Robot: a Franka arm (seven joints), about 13 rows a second.
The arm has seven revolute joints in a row. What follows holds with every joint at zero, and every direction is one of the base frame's.
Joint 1 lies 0.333 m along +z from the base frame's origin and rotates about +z.
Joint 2 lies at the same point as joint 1 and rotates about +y.
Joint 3 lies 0.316 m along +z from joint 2 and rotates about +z.
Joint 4 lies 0.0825 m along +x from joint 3 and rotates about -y.
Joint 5 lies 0.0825 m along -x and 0.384 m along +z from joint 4 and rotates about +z.
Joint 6 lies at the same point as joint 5 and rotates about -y.
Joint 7 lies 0.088 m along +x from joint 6 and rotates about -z.
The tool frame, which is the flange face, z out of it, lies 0.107 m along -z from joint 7; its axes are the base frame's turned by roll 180, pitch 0 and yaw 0 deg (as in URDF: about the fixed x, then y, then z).
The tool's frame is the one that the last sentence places.
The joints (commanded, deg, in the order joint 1, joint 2, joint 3, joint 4, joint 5, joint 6, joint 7), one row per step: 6.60 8.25 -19.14 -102.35 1.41 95.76 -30.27; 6.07 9.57 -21.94 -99.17 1.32 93.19 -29.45; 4.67 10.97 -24.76 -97.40 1.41 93.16 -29.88; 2.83 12.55 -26.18 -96.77 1.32 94.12 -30.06; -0.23 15.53 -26.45 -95.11 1.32 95.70 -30.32; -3.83 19.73 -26.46 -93.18 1.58 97.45 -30.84; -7.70 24.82 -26.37 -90.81 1.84 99.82 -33.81; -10.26 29.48 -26.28 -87.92 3.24 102.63 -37.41; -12.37 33.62 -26.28 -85.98 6.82 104.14 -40.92
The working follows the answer.
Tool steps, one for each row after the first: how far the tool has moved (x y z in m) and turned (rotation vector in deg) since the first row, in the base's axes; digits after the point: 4 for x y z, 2 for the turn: -0.0005 -0.0308 0.0112 -0.99 0.72 -3.97; -0.0043 -0.0705 0.0137 -1.93 0.37 -7.64; -0.0083 -0.1019 0.0059 -2.93 0.46 -10.55; -0.0074 -0.1358 -0.0077 -4.33 0.44 -13.31; -0.0069 -0.1731 -0.0321 -5.62 1.23 -16.03; -0.0075 -0.2137 -0.0633 -6.59 2.02 -16.28; -0.0010 -0.2414 -0.0879 -6.80 1.05 -14.87; 0.0007 -0.2611 -0.1173 -4.48 0.50 -14.44
Tool pose at each row, in the base's axes (x y z in m, rotation vector in deg; rounded; the steps above come from the unrounded poses): 0.5607 -0.1145 0.4543 -172.73 -26.21 21.26; 0.5602 -0.1453 0.4655 -173.81 -20.03 22.39; 0.5564 -0.1850 0.4680 -174.97 -14.33 21.90; 0.5524 -0.2164 0.4602 -175.89 -9.72 22.14; 0.5533 -0.2503 0.4466 -177.12 -5.24 22.35; 0.5538 -0.2876 0.4222 -177.85 -0.76 23.74; 0.5532 -0.3282 0.3910 178.00 0.13 -25.18; 0.5597 -0.3559 0.3665 177.65 2.33 -23.79; 0.5614 -0.3756 0.3371 -177.16 -3.47 22.39

